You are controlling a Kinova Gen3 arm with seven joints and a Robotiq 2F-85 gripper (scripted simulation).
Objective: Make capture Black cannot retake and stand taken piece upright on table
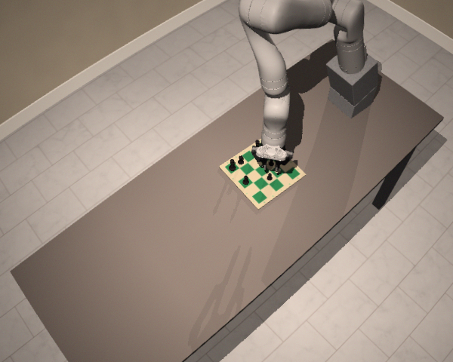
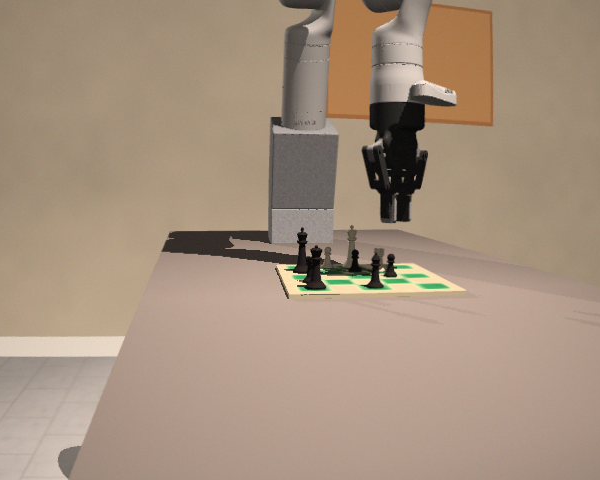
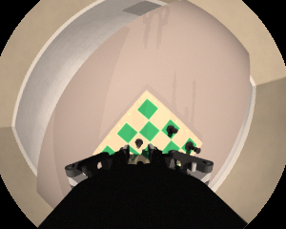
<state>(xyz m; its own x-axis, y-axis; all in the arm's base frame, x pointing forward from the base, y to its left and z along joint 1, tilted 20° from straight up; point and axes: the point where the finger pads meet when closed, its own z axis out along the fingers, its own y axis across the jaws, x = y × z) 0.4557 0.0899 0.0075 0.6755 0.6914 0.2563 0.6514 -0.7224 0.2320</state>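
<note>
Right now my hand is 4 cm past the white rook, 1 cm to the left of it and 8 cm above it. The rest, counted from my hand: white pawn 8 cm behind, 8 cm to the right, 8 cm below; board 5 cm to the right, 10 cm below; white king 8 cm behind, 5 cm to the right, 6 cm below.
</note>
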